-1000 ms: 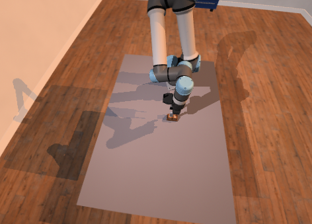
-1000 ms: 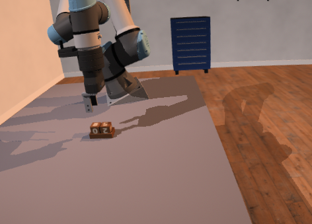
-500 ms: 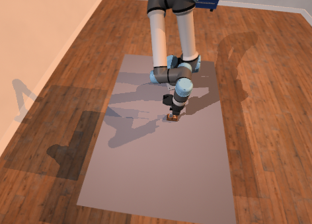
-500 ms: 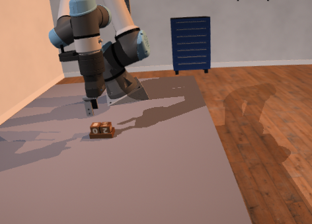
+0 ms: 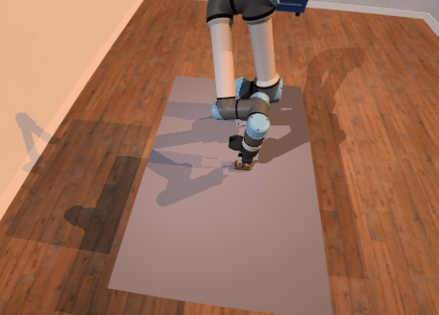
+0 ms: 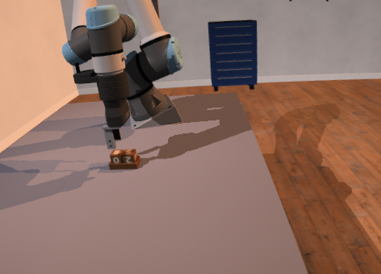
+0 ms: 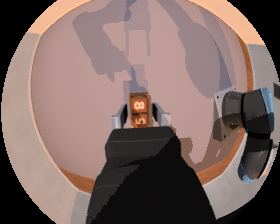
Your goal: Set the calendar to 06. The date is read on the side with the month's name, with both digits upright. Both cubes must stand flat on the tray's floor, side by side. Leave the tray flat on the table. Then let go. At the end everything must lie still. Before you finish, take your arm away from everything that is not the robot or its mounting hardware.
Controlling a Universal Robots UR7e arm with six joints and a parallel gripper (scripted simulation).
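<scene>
My hand is 20 mm to the right of the brown wooden tray and 80 mm above it.
</scene>
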